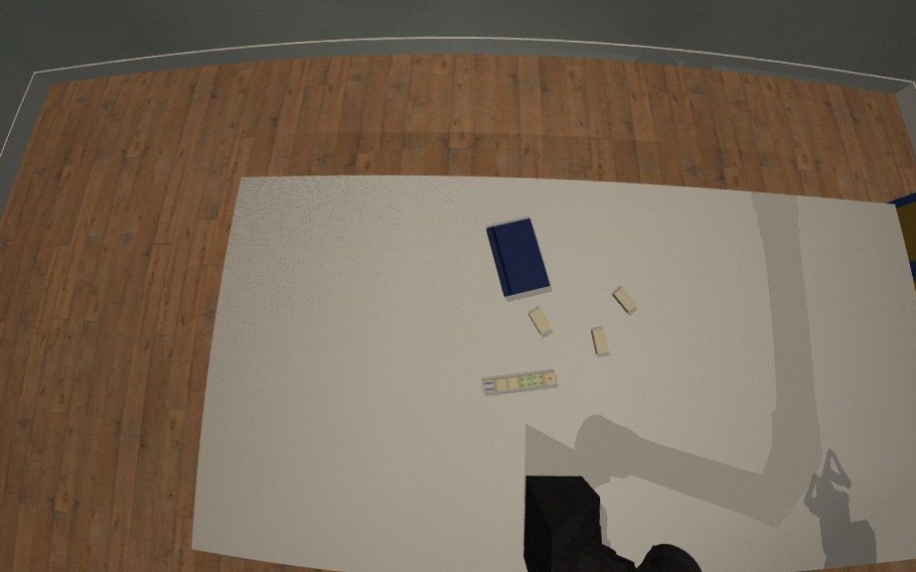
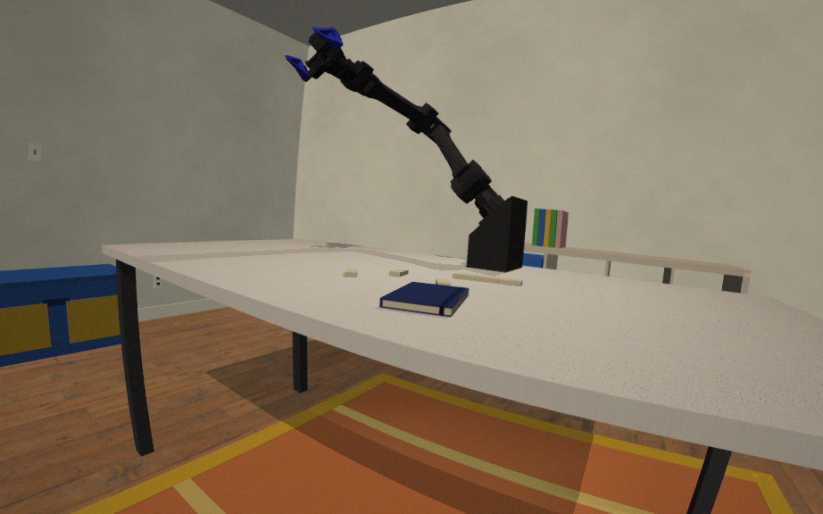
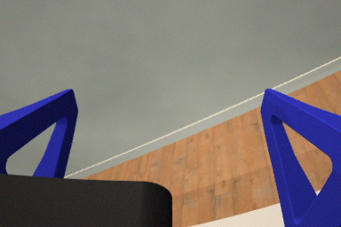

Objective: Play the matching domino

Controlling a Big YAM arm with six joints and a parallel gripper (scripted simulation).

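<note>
Now: the domino 3 cm behind my hand, 17 cm to the left of it and 53 cm below it. From my hand the other things lie so: dark blue book (9 cm ahead, 40 cm to the left, 53 cm below).
</note>
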